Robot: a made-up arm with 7 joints. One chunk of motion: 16 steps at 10 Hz.
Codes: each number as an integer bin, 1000 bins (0 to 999) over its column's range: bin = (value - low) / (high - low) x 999, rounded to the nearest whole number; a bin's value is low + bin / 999 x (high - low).
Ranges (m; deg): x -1.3..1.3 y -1.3..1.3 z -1.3..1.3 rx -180..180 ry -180..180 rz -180..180
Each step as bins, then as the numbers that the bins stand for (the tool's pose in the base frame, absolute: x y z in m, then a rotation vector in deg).
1 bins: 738 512 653 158 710 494
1 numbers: 0.6207 0.0325 0.3995 -123.06 75.86 -1.98
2 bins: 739 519 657 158 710 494
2 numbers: 0.6233 0.0508 0.4099 -123.06 75.86 -1.98
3 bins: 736 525 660 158 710 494
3 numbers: 0.6155 0.0664 0.4177 -123.06 75.86 -1.98
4 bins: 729 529 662 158 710 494
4 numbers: 0.5973 0.0768 0.4229 -123.06 75.86 -1.98
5 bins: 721 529 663 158 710 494
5 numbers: 0.5765 0.0768 0.4255 -123.06 75.86 -1.98
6 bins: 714 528 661 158 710 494
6 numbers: 0.5583 0.0742 0.4203 -123.06 75.86 -1.98
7 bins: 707 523 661 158 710 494
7 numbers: 0.5400 0.0612 0.4203 -123.06 75.86 -1.98
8 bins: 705 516 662 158 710 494
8 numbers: 0.5348 0.0429 0.4229 -123.06 75.86 -1.98
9 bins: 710 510 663 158 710 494
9 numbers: 0.5478 0.0273 0.4255 -123.06 75.86 -1.98
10 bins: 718 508 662 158 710 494
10 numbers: 0.5687 0.0221 0.4229 -123.06 75.86 -1.98
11 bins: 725 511 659 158 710 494
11 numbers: 0.5869 0.0299 0.4151 -123.06 75.86 -1.98
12 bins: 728 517 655 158 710 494
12 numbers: 0.5947 0.0455 0.4047 -123.06 75.86 -1.98
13 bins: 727 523 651 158 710 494
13 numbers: 0.5921 0.0612 0.3943 -123.06 75.86 -1.98
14 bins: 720 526 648 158 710 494
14 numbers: 0.5739 0.0690 0.3865 -123.06 75.86 -1.98
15 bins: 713 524 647 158 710 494
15 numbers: 0.5557 0.0638 0.3839 -123.06 75.86 -1.98
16 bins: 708 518 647 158 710 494
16 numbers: 0.5426 0.0481 0.3839 -123.06 75.86 -1.98
